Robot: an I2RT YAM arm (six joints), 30 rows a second.
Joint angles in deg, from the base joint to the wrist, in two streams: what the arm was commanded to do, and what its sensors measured. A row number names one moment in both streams.
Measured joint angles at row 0:
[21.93 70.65 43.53 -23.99 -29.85 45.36]
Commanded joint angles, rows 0 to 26:
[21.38 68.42 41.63 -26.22 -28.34 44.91]
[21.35 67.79 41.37 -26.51 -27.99 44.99]
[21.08 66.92 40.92 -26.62 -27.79 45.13]
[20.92 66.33 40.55 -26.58 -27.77 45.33]
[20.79 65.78 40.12 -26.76 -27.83 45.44]
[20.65 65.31 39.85 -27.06 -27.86 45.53]
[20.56 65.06 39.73 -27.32 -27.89 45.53]
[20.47 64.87 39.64 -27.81 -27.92 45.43]
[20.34 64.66 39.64 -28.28 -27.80 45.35]
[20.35 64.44 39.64 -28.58 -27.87 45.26]
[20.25 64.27 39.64 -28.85 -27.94 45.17]
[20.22 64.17 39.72 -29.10 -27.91 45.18]
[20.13 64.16 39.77 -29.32 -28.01 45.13]
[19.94 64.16 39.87 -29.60 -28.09 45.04]
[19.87 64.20 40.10 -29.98 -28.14 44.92]
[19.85 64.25 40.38 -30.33 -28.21 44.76]
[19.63 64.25 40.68 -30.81 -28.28 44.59]
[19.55 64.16 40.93 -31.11 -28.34 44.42]
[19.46 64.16 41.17 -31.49 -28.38 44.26]
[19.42 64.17 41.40 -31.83 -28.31 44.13]
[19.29 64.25 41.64 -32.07 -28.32 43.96]
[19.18 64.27 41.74 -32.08 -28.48 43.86]
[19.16 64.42 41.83 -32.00 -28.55 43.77]
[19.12 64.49 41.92 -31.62 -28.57 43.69]
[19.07 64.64 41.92 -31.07 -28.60 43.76]
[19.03 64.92 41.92 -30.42 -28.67 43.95]
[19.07 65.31 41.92 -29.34 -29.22 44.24]
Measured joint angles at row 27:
[19.35 64.88 41.21 -30.04 -28.77 44.93]
